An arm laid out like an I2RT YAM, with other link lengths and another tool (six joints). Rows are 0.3 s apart.
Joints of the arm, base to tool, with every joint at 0 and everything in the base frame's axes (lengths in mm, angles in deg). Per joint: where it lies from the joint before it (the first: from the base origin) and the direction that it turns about. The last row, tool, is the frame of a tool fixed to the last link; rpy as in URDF.
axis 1: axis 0 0 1 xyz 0 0 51
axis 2: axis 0 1 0 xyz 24.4 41.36 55.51
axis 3: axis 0 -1 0 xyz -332.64 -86.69 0
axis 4: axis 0 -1 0 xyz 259.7 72.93 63.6
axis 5: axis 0 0 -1 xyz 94.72 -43.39 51.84
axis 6: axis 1 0 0 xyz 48.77 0 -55.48
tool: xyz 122 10 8 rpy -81.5 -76.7 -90
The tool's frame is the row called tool.
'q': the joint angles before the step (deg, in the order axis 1, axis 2, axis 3, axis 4, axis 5, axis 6). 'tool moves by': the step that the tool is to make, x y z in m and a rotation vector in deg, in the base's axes. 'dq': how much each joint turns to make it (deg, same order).
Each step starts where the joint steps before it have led.
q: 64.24 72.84 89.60 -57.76 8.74 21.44
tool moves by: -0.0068 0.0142 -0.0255 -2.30 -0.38 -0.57
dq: 3.85 0.88 -4.04 2.59 4.14 2.06
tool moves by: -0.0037 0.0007 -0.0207 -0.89 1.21 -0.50
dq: 0.79 -0.50 -3.95 1.84 0.37 1.51
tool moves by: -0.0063 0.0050 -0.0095 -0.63 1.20 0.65
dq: 1.06 0.51 -0.93 0.21 -0.36 0.95
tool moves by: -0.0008 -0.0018 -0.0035 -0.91 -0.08 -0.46
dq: 0.44 0.10 -0.15 -0.67 0.90 0.40
